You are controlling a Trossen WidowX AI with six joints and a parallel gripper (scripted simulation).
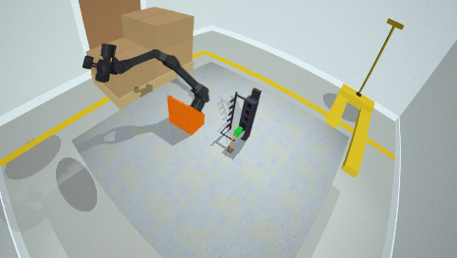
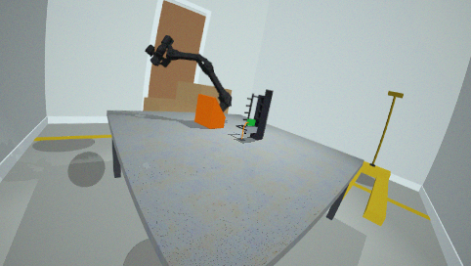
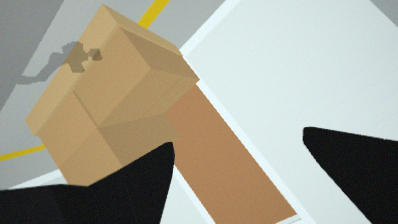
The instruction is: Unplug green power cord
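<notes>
Right now the green plug is 63 cm ahead of my gripper tip, 46 cm to the left of it and 28 cm below it.
</notes>
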